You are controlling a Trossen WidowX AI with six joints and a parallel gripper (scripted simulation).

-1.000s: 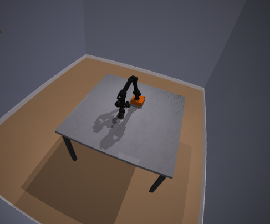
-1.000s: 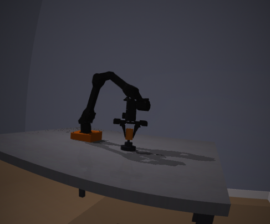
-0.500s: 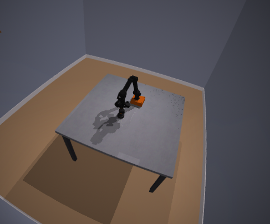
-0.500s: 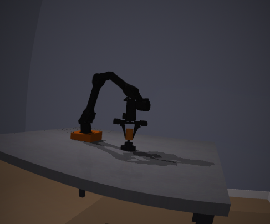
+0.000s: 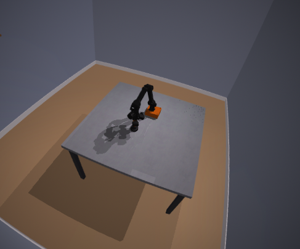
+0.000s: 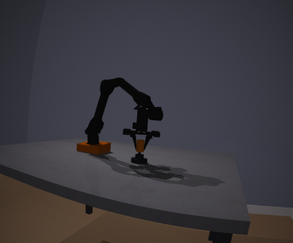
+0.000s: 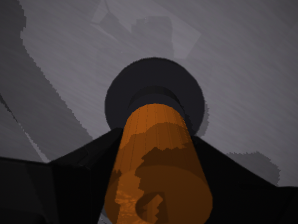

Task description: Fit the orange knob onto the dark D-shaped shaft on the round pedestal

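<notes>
The dark round pedestal is 40 mm below my gripper tip. Also, from my gripper tip: orange knob 20 mm above.
</notes>
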